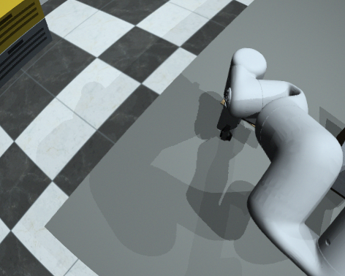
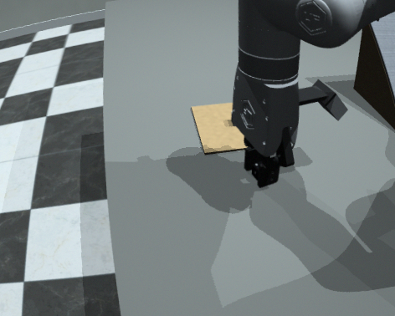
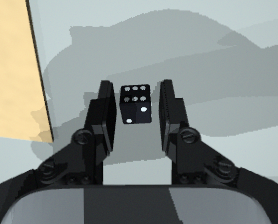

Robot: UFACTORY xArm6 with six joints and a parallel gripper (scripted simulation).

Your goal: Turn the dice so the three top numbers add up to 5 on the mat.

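Now: hand 10 mm above the black die. The rest, counted from my hand: red die: 140 mm to the right, 40 mm behind, 10 mm below; then white die: 140 mm to the right, 10 mm below, 10 mm ahead; then tan mat: 140 mm to the right, 20 mm below, 10 mm ahead.
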